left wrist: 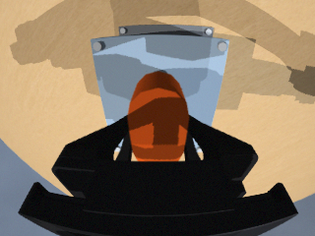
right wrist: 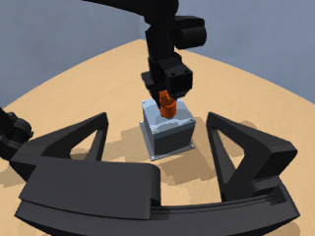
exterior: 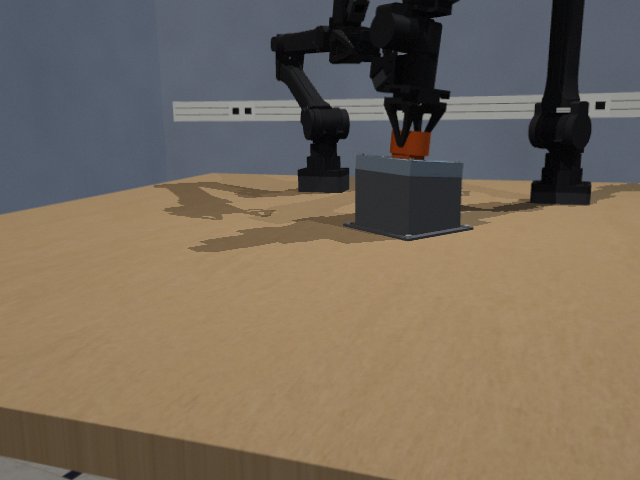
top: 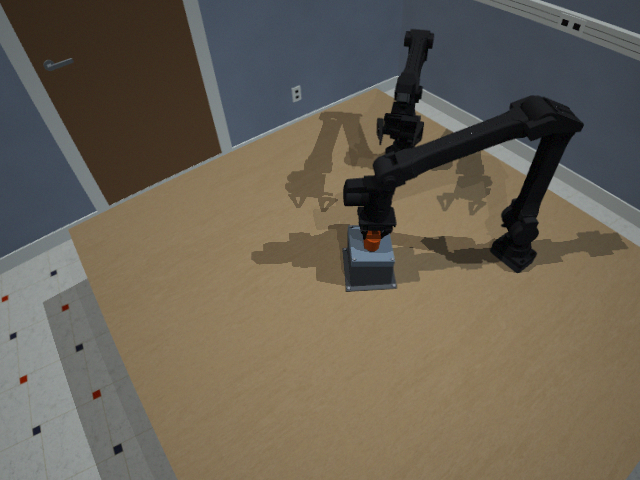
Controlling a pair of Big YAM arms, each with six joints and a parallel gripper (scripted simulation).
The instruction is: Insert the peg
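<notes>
My left gripper is now 20 mm above the orange peg. From my left hand the other things lie so: dark box: 90 mm below; then light blue plate: 50 mm below.
</notes>
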